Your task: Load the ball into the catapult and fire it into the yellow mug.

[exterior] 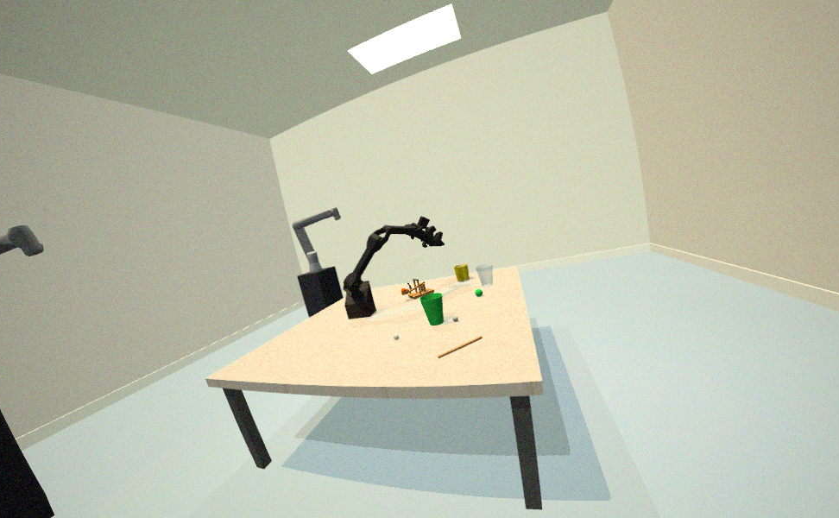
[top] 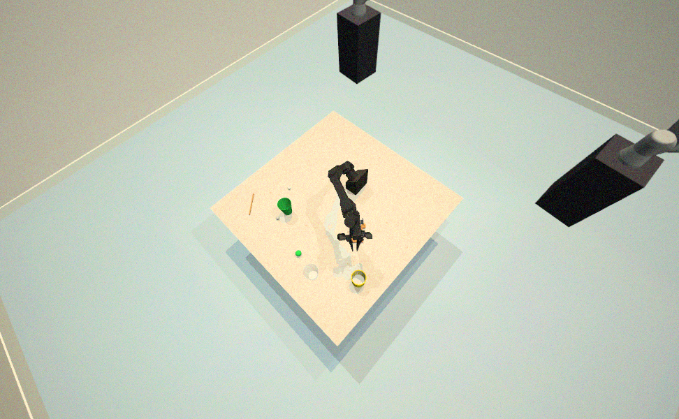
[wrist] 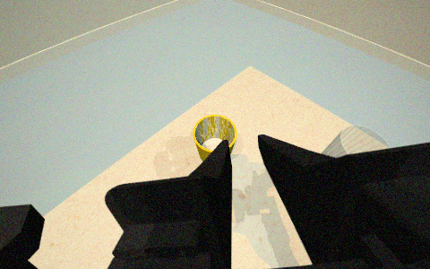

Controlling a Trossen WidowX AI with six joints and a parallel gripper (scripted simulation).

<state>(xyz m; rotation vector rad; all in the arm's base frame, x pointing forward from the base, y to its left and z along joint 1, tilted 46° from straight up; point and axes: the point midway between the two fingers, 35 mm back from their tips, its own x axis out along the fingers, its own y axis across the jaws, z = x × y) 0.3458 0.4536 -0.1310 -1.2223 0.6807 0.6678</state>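
Right now the orange ball is 230 mm to the right of my gripper tip, 220 mm behind it and 200 mm below it. Also, from my gripper tip: wooden catapult (210 mm below, 190 mm behind, 170 mm to the right); then yellow mug (240 mm below, 100 mm to the left, 60 mm ahead); then clear cup (250 mm ahead, 230 mm below, 120 mm to the right).
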